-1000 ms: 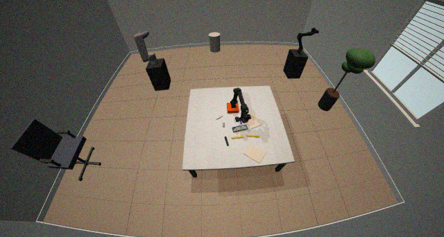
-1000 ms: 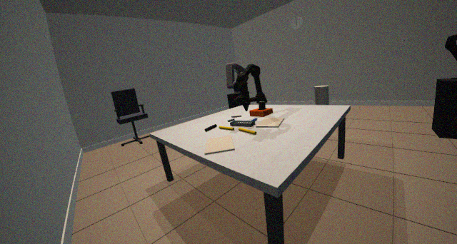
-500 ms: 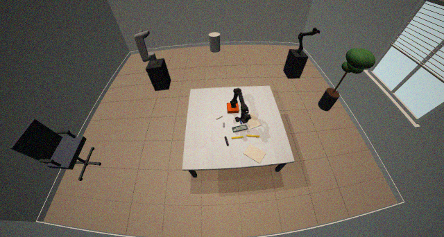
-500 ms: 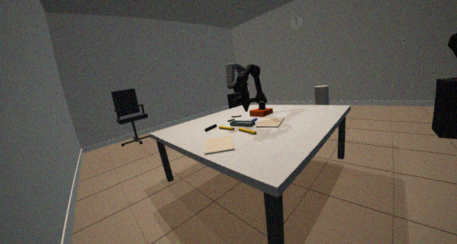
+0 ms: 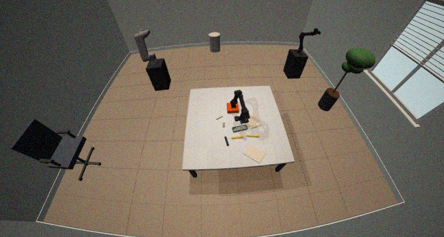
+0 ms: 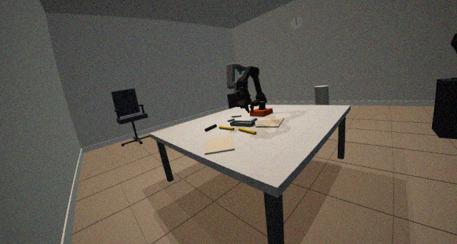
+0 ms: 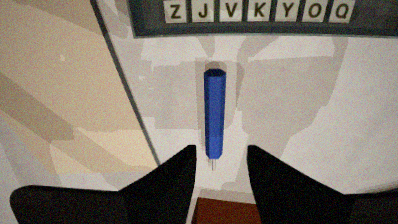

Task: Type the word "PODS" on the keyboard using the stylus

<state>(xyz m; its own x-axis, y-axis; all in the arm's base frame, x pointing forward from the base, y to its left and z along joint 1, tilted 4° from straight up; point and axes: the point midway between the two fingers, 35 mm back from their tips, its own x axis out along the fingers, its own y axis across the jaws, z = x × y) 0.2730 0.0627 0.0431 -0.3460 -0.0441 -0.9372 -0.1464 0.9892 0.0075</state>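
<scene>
My gripper tip is 60 mm past the blue stylus and 70 mm above it. From my gripper tip the other things lie so: tan pad: 440 mm ahead, 100 mm to the left, 70 mm below; black rod: 250 mm ahead, 210 mm to the right, 60 mm below.
</scene>
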